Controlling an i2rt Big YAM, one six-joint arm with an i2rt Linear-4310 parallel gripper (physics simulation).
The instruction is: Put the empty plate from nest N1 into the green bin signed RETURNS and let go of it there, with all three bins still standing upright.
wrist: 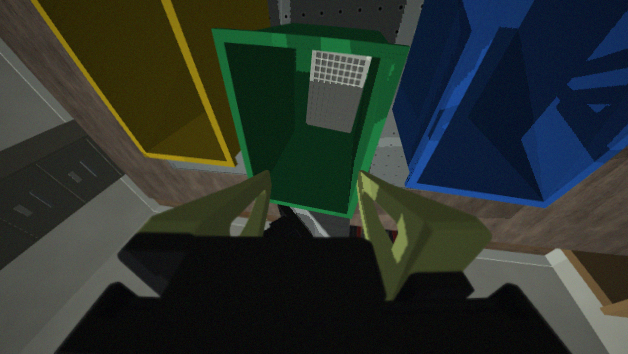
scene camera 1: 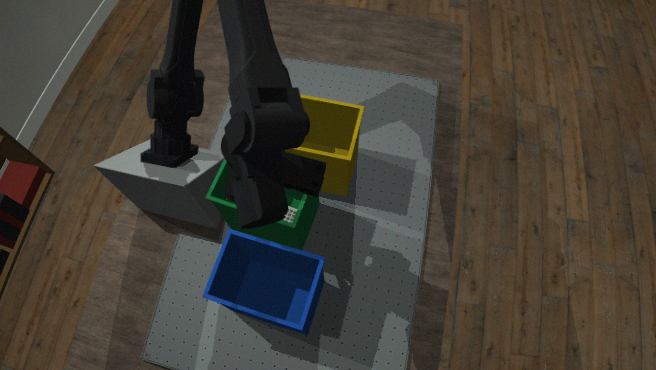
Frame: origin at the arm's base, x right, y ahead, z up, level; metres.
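Seen in the pictures: gripper, between the fingertips: (wrist: 314, 177); arm's base, origin of its link: (wrist: 300, 230) (scene camera 1: 170, 156).
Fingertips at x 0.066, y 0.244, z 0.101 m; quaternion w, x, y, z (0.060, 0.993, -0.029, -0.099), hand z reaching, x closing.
Observation:
Offsets run from my fingertips to a thing's top centre. Level surfaces: height alone.
The green bin @(dz -0.047, dx -0.022, dy -0.012 m) (scene camera 1: 280, 240) (wrist: 260, 37) stands between the other two bins and looks upright. The empty plate, a pale grey piece with a white grid showing where light falls @(dz -0.210, dx -0.010, dy -0.012 m) (scene camera 1: 290, 214) (wrist: 332, 92), lies inside the green bin, toward its far end in the wrist view. My gripper (wrist: 314, 177) is open with its olive fingers apart and nothing between them. In the wrist view its fingertips show over the near end of the green bin, apart from the plate. In the scene view the arm's wrist hides the fingers and part of the green bin. Nest N1 does not show.
The yellow bin @(dz -0.047, dx -0.165, dy +0.055 m) (scene camera 1: 340, 175) (wrist: 190, 159) and the blue bin @(dz -0.047, dx +0.152, dy +0.037 m) (scene camera 1: 275, 245) (wrist: 475, 194) stand upright on either side of the green one, on the perforated grey board @(dz -0.227 m) (scene camera 1: 185, 310). The blue bin is close to the green bin. A grey pedestal (scene camera 1: 160, 195) stands beside the board.

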